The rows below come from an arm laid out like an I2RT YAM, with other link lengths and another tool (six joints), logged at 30 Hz.
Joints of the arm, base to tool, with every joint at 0 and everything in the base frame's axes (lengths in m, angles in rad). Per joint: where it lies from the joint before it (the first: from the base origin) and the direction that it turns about. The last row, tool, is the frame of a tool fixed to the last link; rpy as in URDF.
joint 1: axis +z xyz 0 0 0.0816
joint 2: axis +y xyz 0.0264 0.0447 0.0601
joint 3: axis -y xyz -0.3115 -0.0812 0
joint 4: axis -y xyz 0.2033 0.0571 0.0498
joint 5: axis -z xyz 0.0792 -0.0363 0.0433
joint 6: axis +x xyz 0.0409 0 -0.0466
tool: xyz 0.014 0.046 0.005 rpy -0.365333 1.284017 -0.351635
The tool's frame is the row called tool.
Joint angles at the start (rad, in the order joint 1, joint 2, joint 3, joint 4, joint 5, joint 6): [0.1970 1.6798 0.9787 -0.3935 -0.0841 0.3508]
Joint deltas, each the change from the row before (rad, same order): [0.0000 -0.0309 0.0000 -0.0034 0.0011 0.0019]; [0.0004 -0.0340 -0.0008 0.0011 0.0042 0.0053]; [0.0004 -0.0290 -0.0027 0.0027 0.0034 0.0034]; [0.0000 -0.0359 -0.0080 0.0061 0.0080 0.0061]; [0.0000 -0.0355 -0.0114 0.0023 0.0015 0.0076]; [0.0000 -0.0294 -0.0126 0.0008 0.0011 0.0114]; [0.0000 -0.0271 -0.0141 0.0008 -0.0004 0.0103]
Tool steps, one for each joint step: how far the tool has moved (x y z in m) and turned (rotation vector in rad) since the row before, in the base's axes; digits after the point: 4 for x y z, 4 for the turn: [-0.0037 -0.0008 0.0088 0.0053 -0.0268 -0.0022]; [-0.0038 -0.0010 0.0097 0.0056 -0.0334 -0.0063]; [-0.0037 -0.0009 0.0077 0.0045 -0.0284 -0.0043]; [-0.0051 -0.0016 0.0082 0.0033 -0.0336 -0.0095]; [-0.0064 -0.0015 0.0068 0.0082 -0.0248 -0.0071]; [-0.0058 -0.0015 0.0046 0.0091 -0.0154 -0.0098]; [-0.0058 -0.0014 0.0033 0.0090 -0.0116 -0.0079]
